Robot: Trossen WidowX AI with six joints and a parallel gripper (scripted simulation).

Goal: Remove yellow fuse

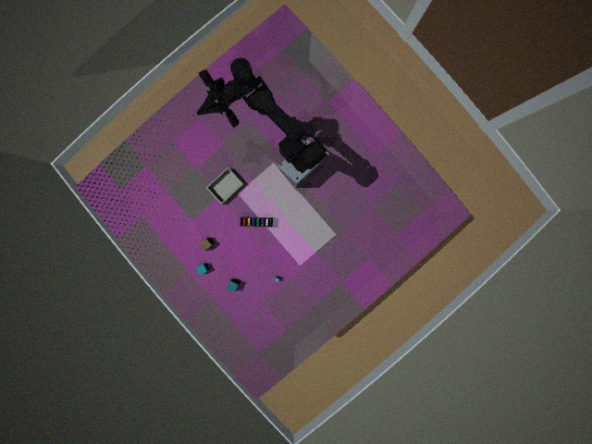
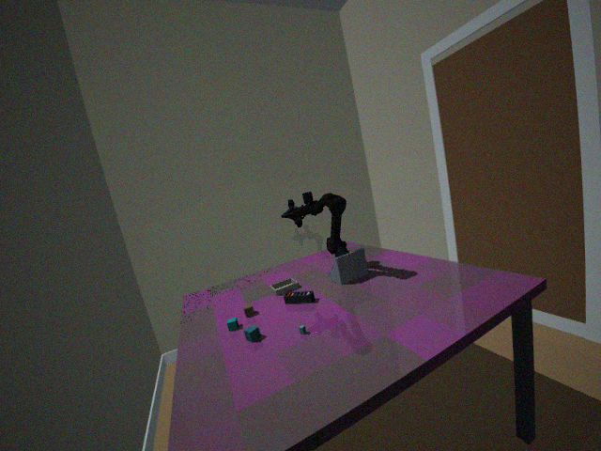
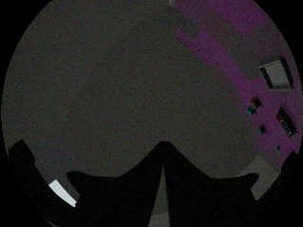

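Now: the yellow fuse 350 mm below my gripper tip, 330 mm to the left of it and 140 mm ahead of it. Also, from my gripper tip: teal cube (600 mm to the left, 360 mm below, 210 mm ahead); then brown cube (360 mm below, 350 mm ahead, 290 mm to the left); then pale tray (370 mm below, 150 mm to the left, 120 mm ahead).
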